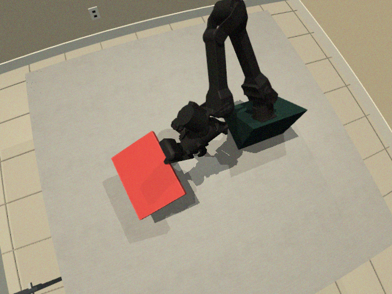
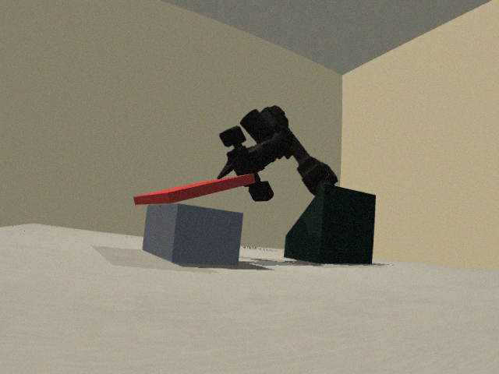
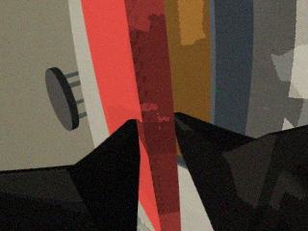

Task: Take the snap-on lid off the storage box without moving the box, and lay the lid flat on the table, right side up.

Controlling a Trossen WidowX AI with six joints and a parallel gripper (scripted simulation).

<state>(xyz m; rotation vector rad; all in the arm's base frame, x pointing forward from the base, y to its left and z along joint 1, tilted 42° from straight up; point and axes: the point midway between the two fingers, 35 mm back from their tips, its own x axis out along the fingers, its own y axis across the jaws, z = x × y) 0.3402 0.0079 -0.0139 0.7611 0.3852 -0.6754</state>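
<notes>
Now: gripper tip 8 cm short of the red lid, 1 cm to the right of it and 2 cm above it. From my gripper tip the other things lie so: grey-blue storage box (6 cm ahead, 11 cm below).
</notes>
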